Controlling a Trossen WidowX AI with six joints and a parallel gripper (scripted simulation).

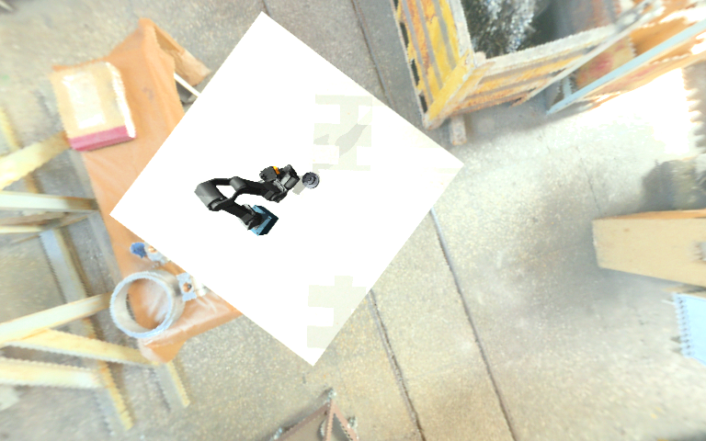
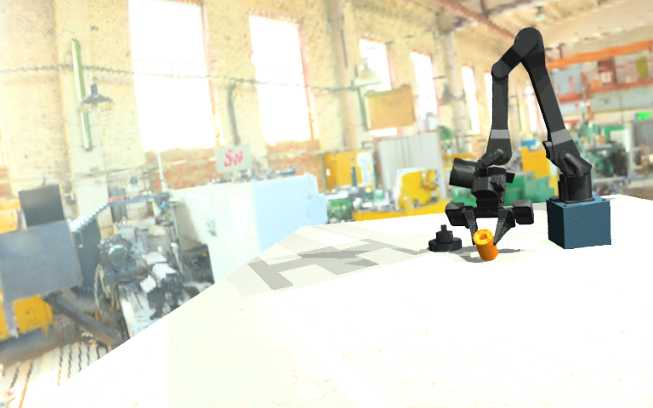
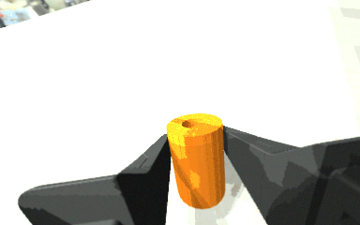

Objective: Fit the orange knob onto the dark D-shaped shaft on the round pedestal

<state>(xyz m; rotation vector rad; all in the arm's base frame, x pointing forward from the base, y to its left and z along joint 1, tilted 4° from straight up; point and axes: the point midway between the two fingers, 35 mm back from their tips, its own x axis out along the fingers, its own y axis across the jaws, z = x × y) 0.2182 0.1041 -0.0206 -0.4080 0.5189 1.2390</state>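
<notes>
Right now the orange knob is 20 mm to the right of my gripper tip and 10 mm below it. Also, from my gripper tip: round pedestal (160 mm to the right, 90 mm ahead, 10 mm below).
</notes>
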